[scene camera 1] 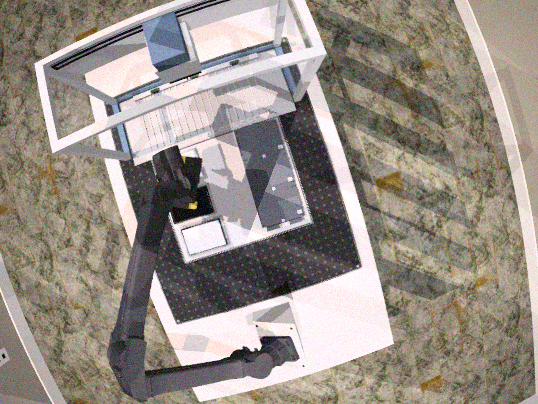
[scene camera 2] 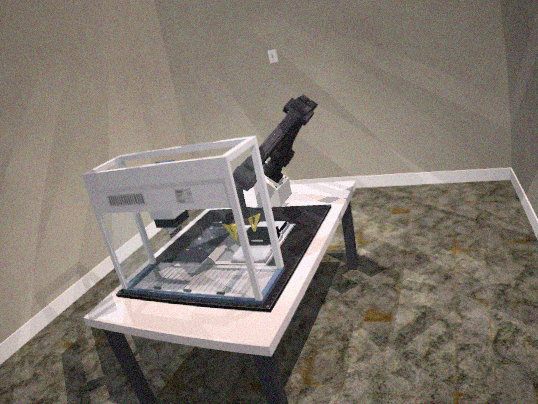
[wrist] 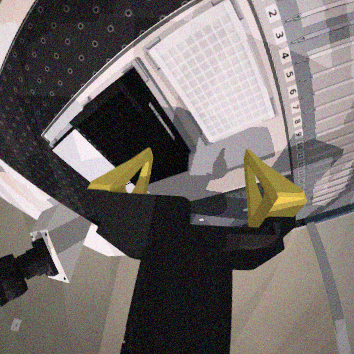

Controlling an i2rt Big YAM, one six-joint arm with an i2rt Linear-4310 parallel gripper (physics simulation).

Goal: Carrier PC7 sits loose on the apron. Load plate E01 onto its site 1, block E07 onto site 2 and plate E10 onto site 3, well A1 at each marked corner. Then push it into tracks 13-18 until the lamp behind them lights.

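Frame: origin at the arm's base, x ahead, y left, z up, level; metres.
Where they show: gripper, fingertip midpoint: (wrist: 196, 151); arm's base at its link origin: (scene camera 1: 280, 347) (scene camera 2: 270, 173) (wrist: 45, 256).
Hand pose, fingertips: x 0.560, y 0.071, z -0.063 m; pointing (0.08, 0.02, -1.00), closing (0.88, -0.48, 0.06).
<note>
Each offset is from my fingertips to the top centre of the thing. "pt": to the spot under its first point. Level surfaces: height alone.
My gripper (scene camera 1: 189, 182) (scene camera 2: 245, 235) (wrist: 196, 151) is open and empty, its yellow fingers apart above the plate area. A white well plate (wrist: 215, 70) (scene camera 2: 250, 253) lies nearest the tracks (scene camera 1: 190, 112) (scene camera 2: 185, 280) (wrist: 340, 115). A black block {dx -0.067, dy +0.036, dz -0.014 m} (wrist: 130, 120) (scene camera 1: 187, 214) (scene camera 2: 257, 236) sits beside it, partly behind the left finger in the wrist view. A second white plate {dx -0.174, dy +0.033, dz -0.042 m} (scene camera 1: 204, 237) (wrist: 82, 155) is at the near end of that row. A dark grey board {dx -0.064, dy -0.222, dz -0.038 m} (scene camera 1: 250, 145) with small white corner pieces, seemingly the carrier, lies right of the row. Plate labels are unreadable; no lit lamp can be made out.
A white frame (scene camera 1: 46, 107) (scene camera 2: 244, 225) stands over the tracks. A blue box-shaped head {pt dx +0.261, dy -0.112, dz +0.392 m} (scene camera 1: 167, 42) hangs within it. Numbers mark the tracks' near edge in the wrist view. A black perforated mat {dz -0.068 m} (scene camera 1: 220, 285) surrounds the white apron. The arm reaches in from the left.
</note>
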